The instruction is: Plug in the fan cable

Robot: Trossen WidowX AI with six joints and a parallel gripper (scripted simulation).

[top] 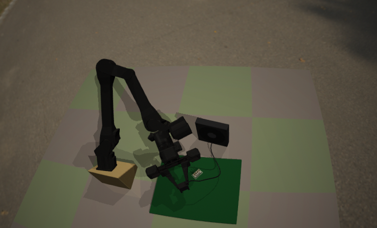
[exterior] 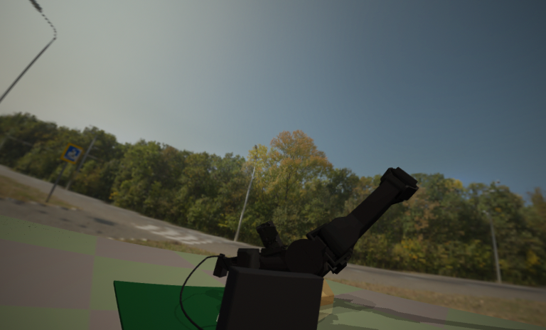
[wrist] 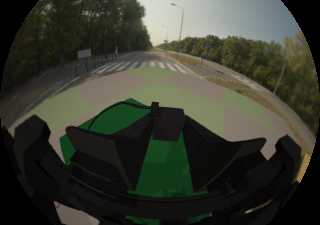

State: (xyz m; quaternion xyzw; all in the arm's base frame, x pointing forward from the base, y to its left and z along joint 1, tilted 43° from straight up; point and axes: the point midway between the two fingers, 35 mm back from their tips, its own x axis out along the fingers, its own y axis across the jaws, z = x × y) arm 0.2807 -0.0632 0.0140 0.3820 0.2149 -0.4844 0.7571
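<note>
The green board lies 30 mm ahead of my gripper tip, 30 mm to the left of it and 100 mm below it. Also, from my gripper tip: black plug (10 mm below); black fan (90 mm ahead, 210 mm to the left, 30 mm below).
</note>
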